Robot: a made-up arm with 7 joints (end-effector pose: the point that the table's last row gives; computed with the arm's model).
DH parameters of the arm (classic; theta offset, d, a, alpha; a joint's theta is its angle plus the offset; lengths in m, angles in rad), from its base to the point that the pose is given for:
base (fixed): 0 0.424 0.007 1.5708
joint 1: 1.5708 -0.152 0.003 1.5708
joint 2: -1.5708 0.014 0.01 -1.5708
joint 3: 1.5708 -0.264 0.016 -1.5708
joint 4: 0 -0.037 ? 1.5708
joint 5: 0 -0.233 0.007 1.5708
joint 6: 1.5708 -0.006 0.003 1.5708
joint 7: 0 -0.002 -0.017 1.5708
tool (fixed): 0 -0.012 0 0
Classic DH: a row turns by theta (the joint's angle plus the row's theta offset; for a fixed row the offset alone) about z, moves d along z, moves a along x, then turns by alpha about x.
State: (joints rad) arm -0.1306 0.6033 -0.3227 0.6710 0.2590 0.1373 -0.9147
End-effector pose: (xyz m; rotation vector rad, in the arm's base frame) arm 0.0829 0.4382 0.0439 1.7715 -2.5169 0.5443
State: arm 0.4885 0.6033 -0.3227 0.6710 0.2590 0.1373 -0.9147
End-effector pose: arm 0.2894 0.4382 0.1585 -1.3339 2.1083 -0.9276
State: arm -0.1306 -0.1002 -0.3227 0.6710 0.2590 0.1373 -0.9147
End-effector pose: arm 0.0702 0.1309 -0.0526 1.5863 -1.8825 1.2313
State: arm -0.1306 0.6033 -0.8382 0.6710 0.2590 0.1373 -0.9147
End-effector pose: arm 0.0722 0.3916 0.0129 1.1482 -2.5224 0.3023
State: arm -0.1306 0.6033 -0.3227 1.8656 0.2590 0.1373 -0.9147
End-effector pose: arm 0.2141 0.2740 0.2021 -0.4743 2.2328 -1.5993
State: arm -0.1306 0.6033 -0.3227 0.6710 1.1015 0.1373 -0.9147
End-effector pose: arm 0.0734 0.4338 0.0368 -2.3648 1.5689 -1.1919
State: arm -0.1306 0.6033 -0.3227 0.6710 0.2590 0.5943 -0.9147
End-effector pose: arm 0.0840 0.4383 0.0432 1.9191 -2.1377 0.0695
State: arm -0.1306 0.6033 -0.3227 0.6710 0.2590 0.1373 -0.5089
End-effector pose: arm 0.0855 0.4390 0.0360 1.4775 -2.2362 0.8091
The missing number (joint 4, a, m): 0.027
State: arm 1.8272 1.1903 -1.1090 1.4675 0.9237 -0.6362 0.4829
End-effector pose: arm 0.2351 0.3752 0.6388 1.6443 2.1136 -0.5972
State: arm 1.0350 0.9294 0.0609 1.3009 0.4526 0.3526 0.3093
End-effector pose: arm 0.2701 0.4785 0.5309 0.2734 2.1616 -1.6006
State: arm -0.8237 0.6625 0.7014 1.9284 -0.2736 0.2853 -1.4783
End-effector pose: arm 0.0587 0.4202 0.2881 -0.7613 1.6806 0.1083
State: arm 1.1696 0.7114 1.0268 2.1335 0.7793 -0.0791 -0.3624
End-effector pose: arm 0.0282 0.4204 0.5084 0.9051 0.2754 -0.7688
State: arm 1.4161 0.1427 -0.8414 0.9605 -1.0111 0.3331 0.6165
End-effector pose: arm 0.4694 0.1290 0.5115 -0.1861 -3.0969 -0.3334
